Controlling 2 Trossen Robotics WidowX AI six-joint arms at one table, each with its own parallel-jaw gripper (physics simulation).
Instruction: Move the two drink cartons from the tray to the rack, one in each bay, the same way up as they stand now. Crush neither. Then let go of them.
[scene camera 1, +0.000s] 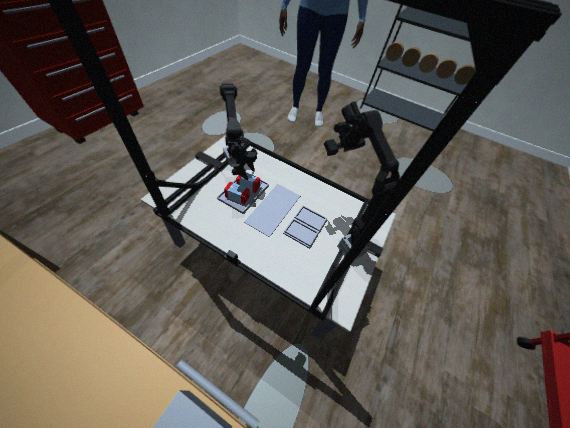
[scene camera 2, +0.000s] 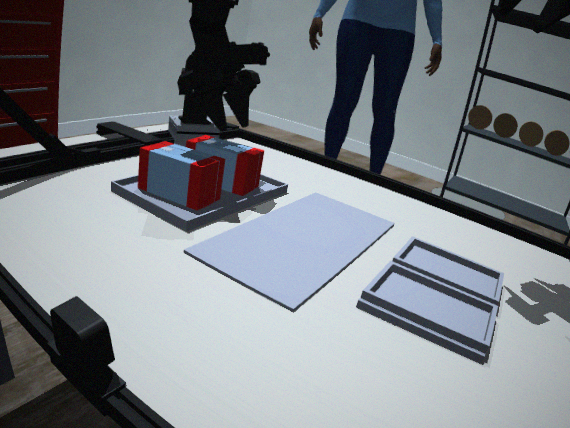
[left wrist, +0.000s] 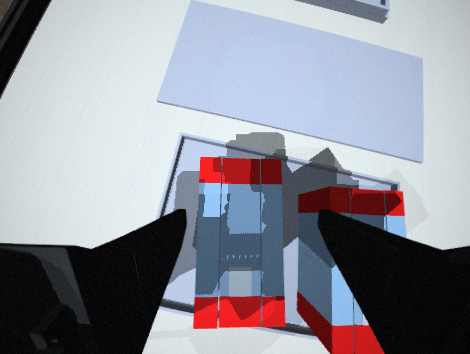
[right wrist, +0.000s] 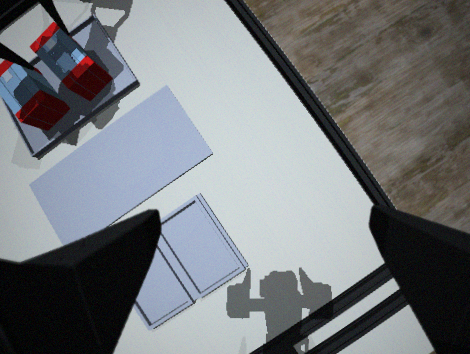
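Pixels of known places: left gripper, fingertip midpoint: (scene camera 1: 250, 175) (scene camera 2: 235, 128) (left wrist: 252, 216) (right wrist: 50, 51); right gripper, fingertip midpoint: (scene camera 1: 335, 152) (scene camera 2: 519, 23) (right wrist: 264, 218); left arm's base, link origin: (scene camera 2: 194, 120).
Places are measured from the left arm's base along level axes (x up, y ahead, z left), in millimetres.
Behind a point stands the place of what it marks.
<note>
Two blue cartons with red ends lie lengthwise, side by side and apart, on the tray (scene camera 1: 230, 205) {x -44, y 364, z -152 mm} (scene camera 2: 150, 206) {x -46, y 371, z -148 mm} (right wrist: 85, 121) {x -53, y 368, z -1 mm}: the back carton (scene camera 2: 227, 167) {x -8, y 305, z -13 mm} (left wrist: 240, 250) {x 18, y 258, z -14 mm} (right wrist: 72, 62) {x 18, y 283, z 16 mm} and the front carton (scene camera 2: 167, 175) {x -11, y 337, z -119 mm} (left wrist: 342, 290) {x 18, y 289, z -88 mm} (right wrist: 32, 95) {x 18, y 335, z -60 mm}. My left gripper (scene camera 1: 244, 175) {x 52, y 279, z 0 mm} (scene camera 2: 233, 125) {x 52, y 279, z 0 mm} (left wrist: 252, 216) {x 52, y 279, z 0 mm} is open and empty above them. In the left wrist view its fingertips flank the back carton, and the right one overlaps the front carton. The rack (scene camera 1: 306, 225) {x -35, y 647, z 168 mm} (scene camera 2: 420, 330) {x -48, y 698, z 80 mm} (right wrist: 180, 267) {x -35, y 644, z 188 mm} has two empty bays. My right gripper (scene camera 1: 336, 138) (right wrist: 264, 218) {x 320, y 528, z 319 mm} is open and empty, high up.
A thin flat pad (scene camera 1: 272, 210) (scene camera 2: 290, 250) (left wrist: 295, 80) (right wrist: 125, 155) lies between tray and rack. A black frame rail (right wrist: 320, 115) {x -35, y 385, z 444 mm} runs along the table's back edge. A black block (scene camera 2: 82, 330) {x -2, y 682, z -248 mm} sits on the front rail. A person (scene camera 1: 320, 50) stands behind the table.
</note>
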